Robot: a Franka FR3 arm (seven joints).
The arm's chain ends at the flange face. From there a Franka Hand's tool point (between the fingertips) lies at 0.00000 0.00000 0.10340 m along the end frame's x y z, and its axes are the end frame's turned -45 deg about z.
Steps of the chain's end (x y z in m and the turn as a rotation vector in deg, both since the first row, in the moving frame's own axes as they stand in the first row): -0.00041 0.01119 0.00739 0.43 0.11 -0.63; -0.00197 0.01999 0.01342 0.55 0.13 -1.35; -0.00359 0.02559 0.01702 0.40 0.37 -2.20; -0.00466 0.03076 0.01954 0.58 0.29 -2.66; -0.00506 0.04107 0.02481 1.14 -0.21 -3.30
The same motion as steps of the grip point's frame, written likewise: -0.00752 0.00721 0.00739 0.23 0.38 -0.63; -0.01467 0.01220 0.01341 0.30 0.48 -1.35; -0.01965 0.01550 0.01702 0.02 0.54 -2.20; -0.02394 0.01806 0.01953 0.21 0.62 -2.66; -0.03148 0.02371 0.02479 0.95 0.66 -3.30
